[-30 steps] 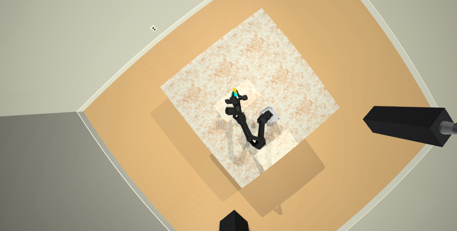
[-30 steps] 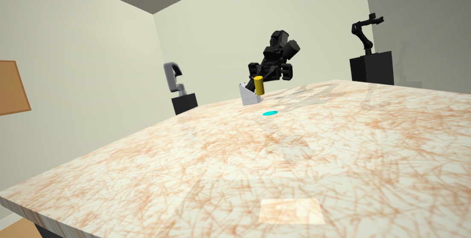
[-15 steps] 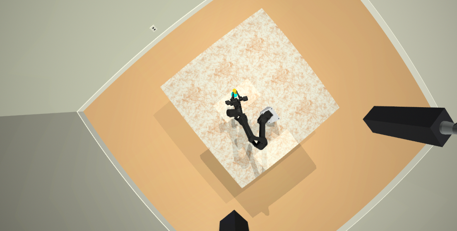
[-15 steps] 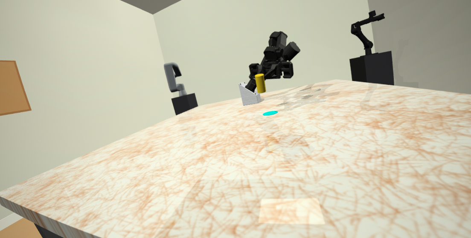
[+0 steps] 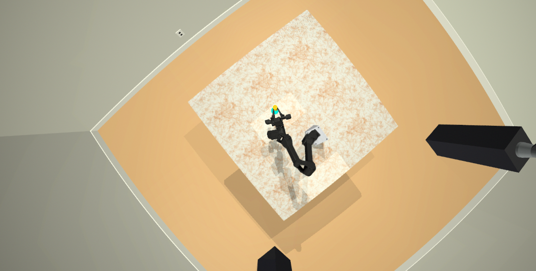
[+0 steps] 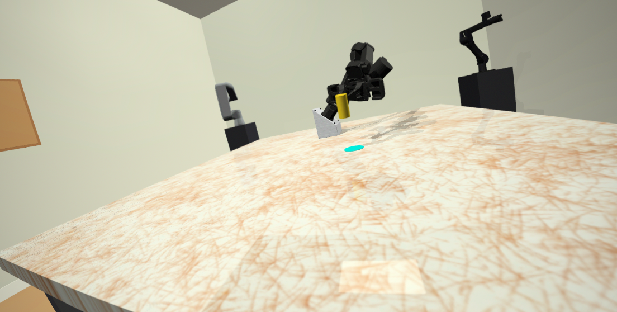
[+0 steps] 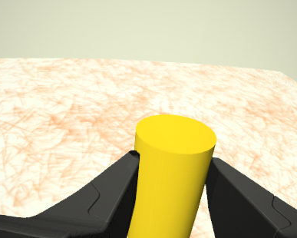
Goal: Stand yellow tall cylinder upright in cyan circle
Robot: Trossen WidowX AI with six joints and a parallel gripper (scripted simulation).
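Now: the cyan circle 150 mm below my gripper tip, 10 mm to the left of it and 10 mm behind it. The rest, counted from my gripper tip: yellow tall cylinder 20 mm below.
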